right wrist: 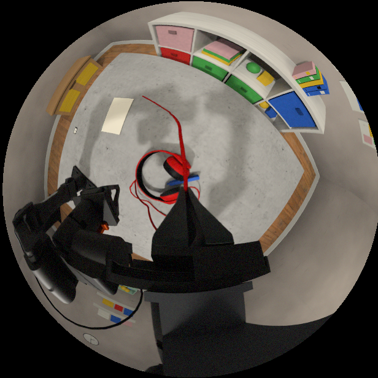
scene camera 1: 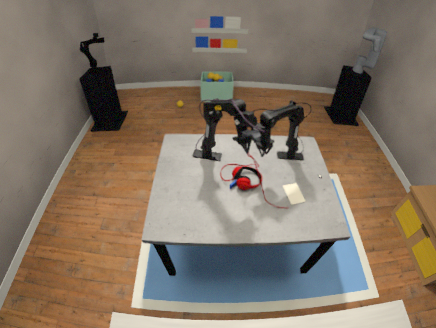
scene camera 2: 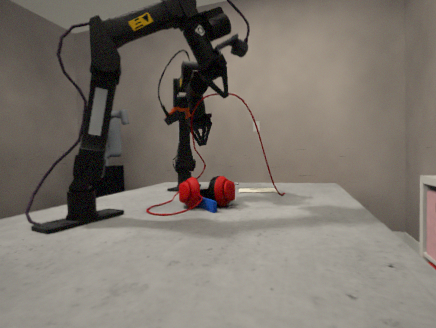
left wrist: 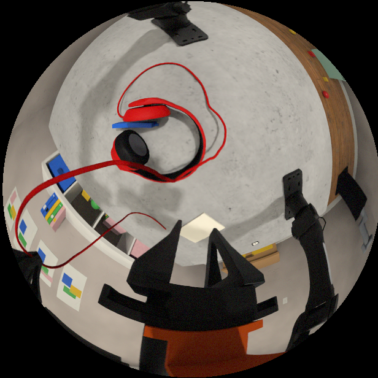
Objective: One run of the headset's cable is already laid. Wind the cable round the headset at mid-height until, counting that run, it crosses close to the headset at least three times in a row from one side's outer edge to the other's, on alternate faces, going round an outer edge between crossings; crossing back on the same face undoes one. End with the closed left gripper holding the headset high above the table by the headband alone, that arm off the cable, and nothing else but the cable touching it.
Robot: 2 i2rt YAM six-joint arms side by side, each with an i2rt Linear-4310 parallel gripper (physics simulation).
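Places are measured from the left arm's base along level axes (x right, y ahead, z up), in millimetres.
Pixels of known places: left gripper, fingertip midpoint: (scene camera 1: pixel 264 155) (scene camera 2: pixel 202 145); right gripper, fingertip midpoint: (scene camera 1: pixel 247 153) (scene camera 2: pixel 226 97); left arm's base at its link origin: (scene camera 1: pixel 290 156); right arm's base at its link origin: (scene camera 1: pixel 207 155) (scene camera 2: pixel 82 221).
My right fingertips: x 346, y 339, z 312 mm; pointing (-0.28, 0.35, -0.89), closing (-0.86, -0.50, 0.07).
Observation:
For each thing: its middle in the pictures, then the offset to it from my right fingertips. Level surfaces: height alone.
- blue block at the middle of its body: (scene camera 2: pixel 205 203) (scene camera 1: pixel 236 181) dx +39, dy -54, dz -296 mm
- cream sheet at the middle of its body: (scene camera 2: pixel 257 190) (scene camera 1: pixel 293 193) dx -330, dy +2, dz -309 mm
- table at its surface level: dz -312 mm
The red-and-black headset (scene camera 1: pixel 243 183) (scene camera 2: pixel 224 192) (left wrist: pixel 146 112) (right wrist: pixel 174 166) rests on the table. Its thin red cable (scene camera 1: pixel 274 205) (scene camera 2: pixel 258 131) (left wrist: pixel 65 174) (right wrist: pixel 181 135) loops out past one cup, runs back over the headband and rises; the free end hangs down to the table. Which faces it crosses is hard to tell. My right gripper (scene camera 1: pixel 248 152) (scene camera 2: pixel 226 95) (right wrist: pixel 184 190) is shut on the cable, high above the table. My left gripper (scene camera 1: pixel 264 154) (scene camera 2: pixel 202 144) (left wrist: pixel 196 227) is slightly open and empty, above the table, apart from headset and cable.
A blue block (scene camera 1: pixel 233 184) (scene camera 2: pixel 208 204) (left wrist: pixel 136 125) (right wrist: pixel 190 179) lies by the cups. A cream sheet (scene camera 1: pixel 294 194) (scene camera 2: pixel 257 190) (left wrist: pixel 202 228) (right wrist: pixel 117 116) lies on the table (scene camera 1: pixel 175 215). The two grippers hang near each other in scene camera 1.

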